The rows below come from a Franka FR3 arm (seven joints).
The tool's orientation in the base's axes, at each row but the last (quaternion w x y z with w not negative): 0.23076, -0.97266, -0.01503, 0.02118; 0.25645, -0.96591, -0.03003, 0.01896; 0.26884, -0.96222, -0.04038, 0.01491; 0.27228, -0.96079, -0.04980, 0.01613; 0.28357, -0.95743, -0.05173, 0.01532; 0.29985, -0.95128, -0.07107, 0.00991; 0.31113, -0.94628, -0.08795, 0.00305; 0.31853, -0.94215, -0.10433, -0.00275; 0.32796, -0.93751, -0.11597, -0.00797; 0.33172, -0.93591, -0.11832, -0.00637
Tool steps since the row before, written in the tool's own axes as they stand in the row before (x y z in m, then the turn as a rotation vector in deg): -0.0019, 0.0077, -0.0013, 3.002, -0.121, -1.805; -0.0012, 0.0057, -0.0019, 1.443, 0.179, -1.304; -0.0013, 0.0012, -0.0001, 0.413, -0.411, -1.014; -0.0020, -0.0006, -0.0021, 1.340, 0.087, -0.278; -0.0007, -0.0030, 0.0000, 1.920, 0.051, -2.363; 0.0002, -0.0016, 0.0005, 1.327, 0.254, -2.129; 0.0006, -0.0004, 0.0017, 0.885, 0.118, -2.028; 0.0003, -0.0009, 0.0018, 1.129, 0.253, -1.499; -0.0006, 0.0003, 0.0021, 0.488, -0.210, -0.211; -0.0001, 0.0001, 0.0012, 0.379, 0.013, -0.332
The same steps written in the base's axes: -0.0017, -0.0075, -0.0022, 3.082, -0.584, 1.563; -0.0008, -0.0060, -0.0012, 1.516, -0.702, 1.012; -0.0012, -0.0012, -0.0005, 0.434, -0.138, 1.077; -0.0019, -0.0008, 0.0021, 1.356, -0.079, 0.186; -0.0010, 0.0024, 0.0016, 2.052, -1.115, 1.954; 0.0000, 0.0016, 0.0005, 1.477, -1.230, 1.632; 0.0004, 0.0014, -0.0011, 1.013, -1.137, 1.609; 0.0000, 0.0018, -0.0009, 1.246, -0.877, 1.124; -0.0006, 0.0009, -0.0019, 0.441, 0.133, 0.339; -0.0002, 0.0006, -0.0010, 0.393, -0.134, 0.285
